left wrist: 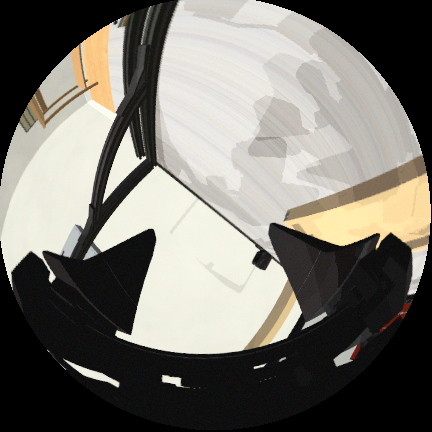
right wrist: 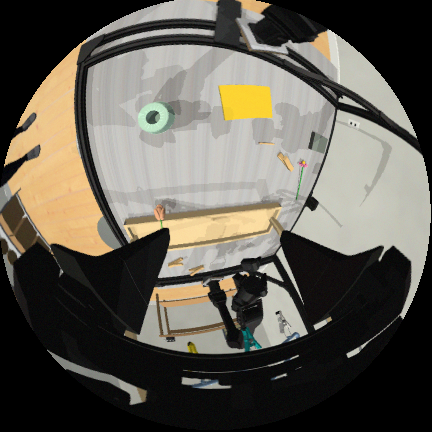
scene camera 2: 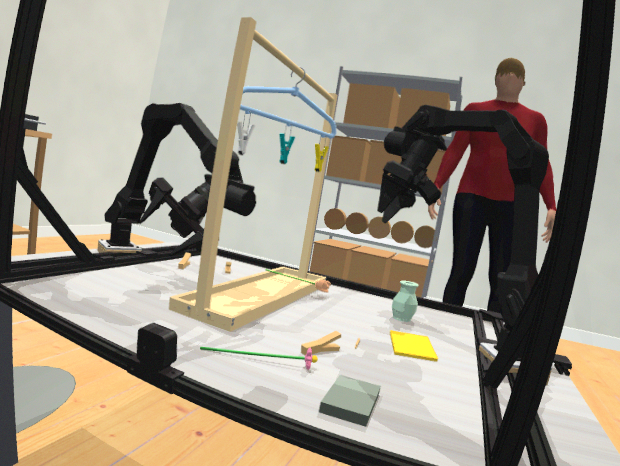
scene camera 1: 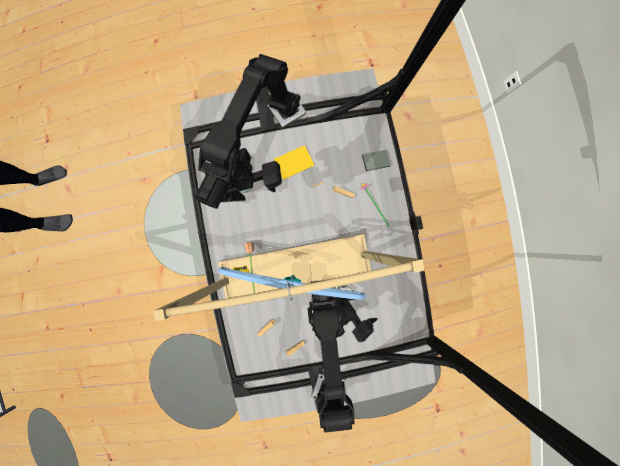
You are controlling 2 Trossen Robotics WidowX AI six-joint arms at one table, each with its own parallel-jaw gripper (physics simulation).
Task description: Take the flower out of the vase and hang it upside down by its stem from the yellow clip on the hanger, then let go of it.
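Frame: origin at the left arm's base, x ahead, y left, z up, level; millimetres.
Seen in the pictures: left gripper, fingertip midpoint: point(left wrist: 212, 231) point(right wrist: 262, 264) point(scene camera 2: 154, 238) point(scene camera 1: 369, 307); right gripper, fingertip midpoint: point(right wrist: 227, 235) point(scene camera 2: 381, 217) point(scene camera 1: 259, 195); left arm's base, link origin: point(right wrist: 212, 281) point(scene camera 2: 119, 243); right arm's base, link origin: point(scene camera 1: 286, 108).
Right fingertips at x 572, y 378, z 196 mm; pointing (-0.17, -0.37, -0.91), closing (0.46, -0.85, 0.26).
Observation:
Pixels of each thing's top centre, then the offset from my right fingertips to it. "spot": a spot on its surface instead.
- green vase, top centre: point(right wrist: 152, 116) point(scene camera 2: 409, 282) dx +44, dy +96, dz -140 mm
- orange tulip, top centre: point(scene camera 2: 296, 273) point(right wrist: 163, 236) point(scene camera 1: 252, 270) dx -230, dy -12, dz -187 mm
- hanger stand's tray, surface spot: point(scene camera 2: 260, 298) point(scene camera 1: 309, 258) spot: dx -142, dy -185, dz -219 mm
- yellow clip, top centre: point(right wrist: 200, 382) point(scene camera 1: 236, 272) point(scene camera 2: 324, 136) dx -196, dy -27, dz +171 mm
- blue hanger, top centre: point(scene camera 1: 290, 288) point(scene camera 2: 295, 87) dx -184, dy -151, dz +258 mm
- pink flower, surface spot: point(scene camera 2: 308, 358) point(scene camera 1: 368, 184) point(right wrist: 306, 164) spot: dx +157, dy -312, dz -207 mm
- yellow sheet, top centre: point(scene camera 2: 412, 343) point(right wrist: 248, 100) point(scene camera 1: 294, 162) dx +167, dy -43, dz -223 mm
- grey-green block, top centre: point(scene camera 2: 352, 393) point(scene camera 1: 376, 159) point(right wrist: 319, 143) dx +255, dy -320, dz -214 mm
The green vase point(scene camera 2: 404, 302) point(right wrist: 155, 118) stands upright; its opening looks empty. An orange tulip point(scene camera 1: 249, 247) point(scene camera 2: 323, 285) point(right wrist: 159, 212) lies across the hanger stand's tray point(scene camera 1: 300, 258) point(scene camera 2: 260, 298), its head beyond the rim. The yellow clip point(scene camera 1: 241, 269) point(scene camera 2: 320, 156) point(right wrist: 192, 347) hangs at one end of the blue hanger point(scene camera 1: 240, 275) point(scene camera 2: 285, 117). My right gripper point(scene camera 1: 257, 194) point(scene camera 2: 383, 215) point(right wrist: 227, 235) is open and empty, high above the table by the vase. My left gripper point(scene camera 2: 158, 237) point(left wrist: 212, 231) is open and empty, beyond the stand in scene camera 2.
Teal point(scene camera 2: 286, 148) and white point(scene camera 2: 245, 137) clips hang beside the yellow one. A pink flower point(scene camera 1: 364, 186) point(scene camera 2: 308, 358) point(right wrist: 302, 163) lies on the table near wooden pieces point(scene camera 1: 344, 191), a yellow sheet point(scene camera 1: 295, 161) point(scene camera 2: 413, 345) and a grey-green block point(scene camera 1: 376, 160) point(scene camera 2: 350, 399).

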